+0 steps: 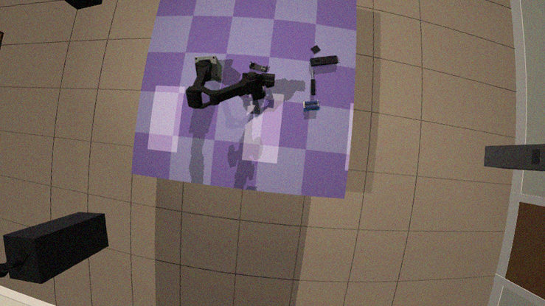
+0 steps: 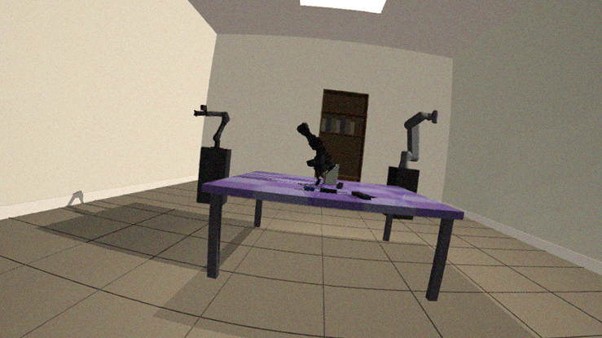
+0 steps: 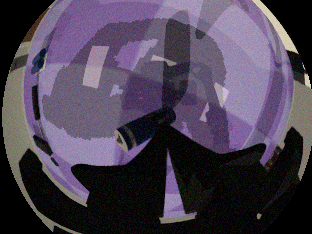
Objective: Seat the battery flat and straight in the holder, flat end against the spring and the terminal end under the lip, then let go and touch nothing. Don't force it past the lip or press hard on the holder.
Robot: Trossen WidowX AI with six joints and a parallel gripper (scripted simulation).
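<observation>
Now: the blue battery 20 mm ahead of my gripper tip and 10 mm below it. Also, from my gripper tip: black box (400 mm ahead, 180 mm to the left, 30 mm below); then spare blue batteries (310 mm ahead, 90 mm to the right, 30 mm below); then black piece (360 mm ahead, 260 mm to the left, 40 mm below).
</observation>
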